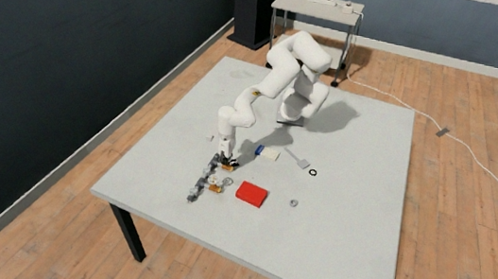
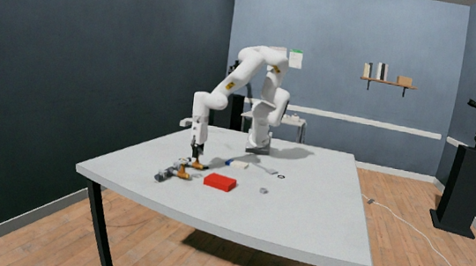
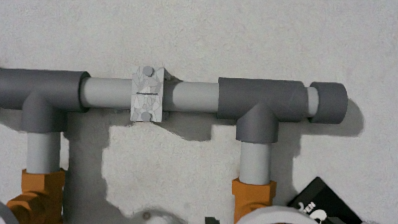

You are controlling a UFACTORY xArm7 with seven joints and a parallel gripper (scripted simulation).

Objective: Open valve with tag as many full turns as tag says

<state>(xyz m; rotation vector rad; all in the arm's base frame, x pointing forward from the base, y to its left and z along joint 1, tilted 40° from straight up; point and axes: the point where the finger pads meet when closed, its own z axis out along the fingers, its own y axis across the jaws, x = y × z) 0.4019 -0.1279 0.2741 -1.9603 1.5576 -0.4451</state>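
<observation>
My gripper is now 4 cm past the black tag, 1 cm to the left of it and 9 cm above it. Also, from my hand: red block 4 cm ahead, 18 cm to the left, 7 cm below; then grey nut 4 cm behind, 35 cm to the left, 8 cm below; then blue box 21 cm behind, 9 cm to the left, 8 cm below.
</observation>
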